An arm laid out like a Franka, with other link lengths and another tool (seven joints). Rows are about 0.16 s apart.
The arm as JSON. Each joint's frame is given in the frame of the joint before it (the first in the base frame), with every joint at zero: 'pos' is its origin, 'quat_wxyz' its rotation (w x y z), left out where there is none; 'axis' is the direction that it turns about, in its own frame. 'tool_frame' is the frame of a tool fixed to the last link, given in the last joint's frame.
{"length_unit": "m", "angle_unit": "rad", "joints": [
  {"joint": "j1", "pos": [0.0, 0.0, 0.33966], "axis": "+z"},
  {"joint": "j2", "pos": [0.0, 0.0, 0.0], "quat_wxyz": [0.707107, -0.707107, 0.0, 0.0], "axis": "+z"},
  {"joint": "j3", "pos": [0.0, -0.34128, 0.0], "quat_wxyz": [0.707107, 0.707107, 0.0, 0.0], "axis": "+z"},
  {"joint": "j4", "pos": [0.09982, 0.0, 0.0], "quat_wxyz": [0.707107, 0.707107, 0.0, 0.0], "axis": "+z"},
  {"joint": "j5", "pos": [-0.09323, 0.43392, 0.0], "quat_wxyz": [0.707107, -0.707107, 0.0, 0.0], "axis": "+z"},
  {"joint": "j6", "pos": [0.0, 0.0, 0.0], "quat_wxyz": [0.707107, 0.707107, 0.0, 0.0], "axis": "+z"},
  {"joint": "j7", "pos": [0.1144, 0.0, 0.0], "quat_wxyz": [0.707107, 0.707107, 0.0, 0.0], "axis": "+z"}
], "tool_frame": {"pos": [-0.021, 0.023, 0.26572], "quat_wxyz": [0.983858, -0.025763, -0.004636, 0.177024]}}
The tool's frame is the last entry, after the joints.
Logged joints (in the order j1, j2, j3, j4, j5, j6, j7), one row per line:
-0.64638, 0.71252, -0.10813, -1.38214, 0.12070, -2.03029, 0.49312
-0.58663, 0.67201, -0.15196, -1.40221, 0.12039, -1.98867, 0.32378
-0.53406, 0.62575, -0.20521, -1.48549, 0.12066, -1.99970, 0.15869
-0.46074, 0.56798, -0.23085, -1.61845, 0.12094, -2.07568, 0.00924
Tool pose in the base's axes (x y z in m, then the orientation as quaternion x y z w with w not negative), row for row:
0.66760, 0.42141, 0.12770, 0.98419, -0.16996, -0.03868, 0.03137
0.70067, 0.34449, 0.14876, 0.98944, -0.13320, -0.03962, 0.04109
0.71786, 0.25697, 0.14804, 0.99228, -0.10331, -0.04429, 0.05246
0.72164, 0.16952, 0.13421, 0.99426, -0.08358, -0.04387, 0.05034
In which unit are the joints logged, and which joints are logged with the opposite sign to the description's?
The joints are logged in radians. Opposite sign: j1, j6.
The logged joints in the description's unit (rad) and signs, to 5 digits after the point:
0.64638, 0.71252, -0.10813, -1.38214, 0.12070, 2.03029, 0.49312
0.58663, 0.67201, -0.15196, -1.40221, 0.12039, 1.98867, 0.32378
0.53406, 0.62575, -0.20521, -1.48549, 0.12066, 1.99970, 0.15869
0.46074, 0.56798, -0.23085, -1.61845, 0.12094, 2.07568, 0.00924

